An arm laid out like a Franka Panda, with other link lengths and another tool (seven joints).
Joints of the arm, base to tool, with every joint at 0 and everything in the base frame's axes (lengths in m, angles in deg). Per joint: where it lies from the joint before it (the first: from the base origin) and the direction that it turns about. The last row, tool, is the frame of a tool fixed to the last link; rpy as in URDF.
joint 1: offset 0.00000 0.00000 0.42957 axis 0 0 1
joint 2: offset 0.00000 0.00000 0.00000 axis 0 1 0
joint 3: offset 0.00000 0.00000 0.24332 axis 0 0 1
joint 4: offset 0.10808 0.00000 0.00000 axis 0 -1 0
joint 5: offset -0.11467 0.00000 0.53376 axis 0 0 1
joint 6: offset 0.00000 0.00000 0.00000 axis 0 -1 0
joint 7: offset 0.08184 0.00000 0.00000 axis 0 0 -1
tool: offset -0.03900 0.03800 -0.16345 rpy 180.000 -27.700 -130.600
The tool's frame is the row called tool.
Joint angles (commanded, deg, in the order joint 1, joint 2, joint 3, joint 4, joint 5, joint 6, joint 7), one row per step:
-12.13 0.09 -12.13 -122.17 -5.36 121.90 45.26
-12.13 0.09 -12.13 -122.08 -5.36 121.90 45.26
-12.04 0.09 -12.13 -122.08 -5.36 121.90 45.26
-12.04 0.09 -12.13 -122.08 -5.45 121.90 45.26
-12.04 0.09 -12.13 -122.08 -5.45 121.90 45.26
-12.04 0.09 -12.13 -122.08 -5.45 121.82 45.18
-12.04 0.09 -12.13 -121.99 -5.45 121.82 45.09
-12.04 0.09 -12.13 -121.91 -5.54 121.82 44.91
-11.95 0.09 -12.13 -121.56 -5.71 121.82 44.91
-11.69 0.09 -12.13 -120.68 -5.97 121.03 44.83
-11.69 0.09 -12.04 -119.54 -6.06 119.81 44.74
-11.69 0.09 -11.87 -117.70 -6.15 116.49 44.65
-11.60 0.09 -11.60 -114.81 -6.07 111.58 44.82
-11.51 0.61 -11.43 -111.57 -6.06 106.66 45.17
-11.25 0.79 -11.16 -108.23 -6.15 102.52 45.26
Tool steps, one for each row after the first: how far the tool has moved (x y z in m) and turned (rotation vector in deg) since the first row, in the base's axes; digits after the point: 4 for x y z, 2 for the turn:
0.0005 -0.0002 0.0009 -0.04 -0.08 0.00
0.0009 0.0008 0.0009 -0.04 -0.08 0.09
0.0008 0.0007 0.0009 -0.11 -0.05 0.14
0.0008 0.0007 0.0009 -0.11 -0.05 0.14
0.0005 0.0008 0.0008 -0.07 0.03 0.21
0.0009 0.0006 0.0017 -0.11 -0.05 0.30
0.0011 0.0003 0.0025 -0.20 -0.07 0.53
0.0033 0.0002 0.0060 -0.48 -0.33 0.71
0.0068 0.0014 0.0138 -0.76 -0.31 1.11
0.0098 0.0007 0.0239 -0.85 -0.17 1.23
0.0108 0.0014 0.0386 -0.47 1.27 1.23
0.0132 0.0041 0.0627 0.18 3.14 0.93
0.0151 0.0055 0.0844 0.75 5.22 0.38
0.0193 0.0097 0.1127 0.85 6.20 0.43

